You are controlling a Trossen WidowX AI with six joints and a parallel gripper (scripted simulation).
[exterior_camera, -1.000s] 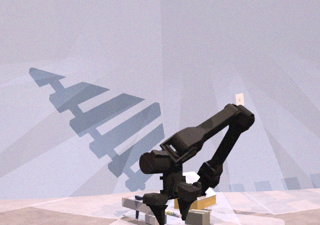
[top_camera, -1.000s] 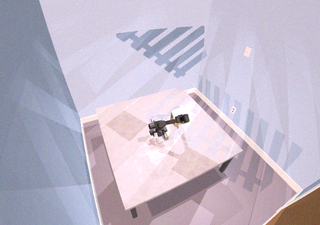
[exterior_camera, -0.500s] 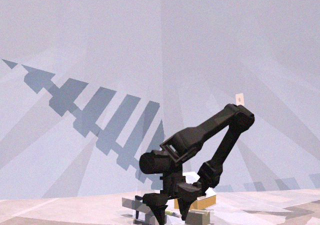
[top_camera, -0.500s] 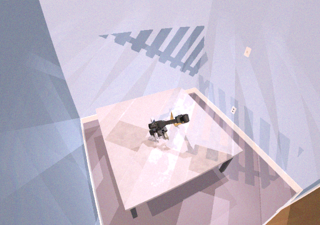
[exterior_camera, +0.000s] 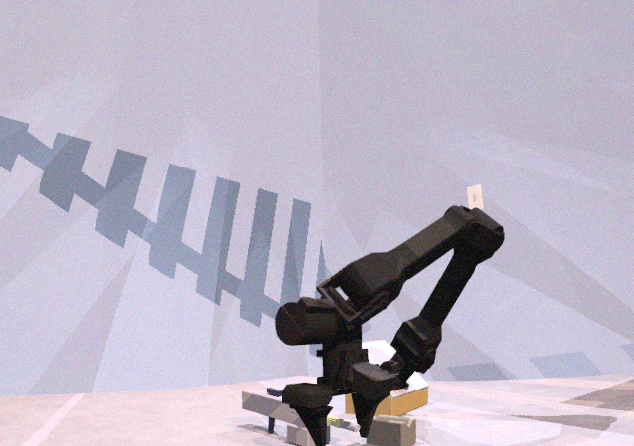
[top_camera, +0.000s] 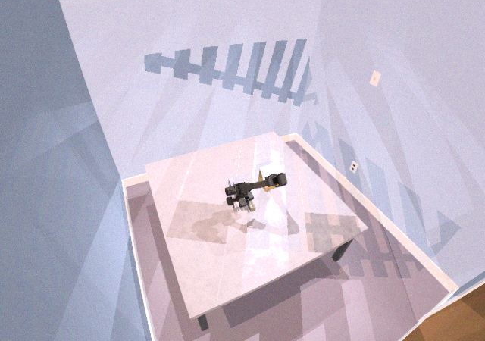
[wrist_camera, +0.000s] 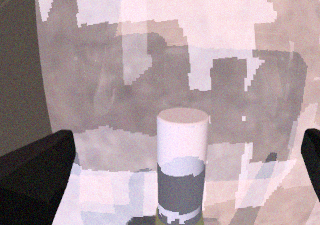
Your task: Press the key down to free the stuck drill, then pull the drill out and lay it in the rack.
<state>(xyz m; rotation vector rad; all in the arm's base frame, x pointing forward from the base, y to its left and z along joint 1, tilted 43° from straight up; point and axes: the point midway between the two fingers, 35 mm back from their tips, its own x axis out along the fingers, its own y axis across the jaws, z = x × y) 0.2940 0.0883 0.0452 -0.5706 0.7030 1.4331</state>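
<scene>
My gripper tip is now 10 mm past the drill, 40 mm to the left of it and 30 mm below it. Also, from my gripper tip: dark blue part 20 mm behind, 160 mm to the right, 40 mm above.
</scene>
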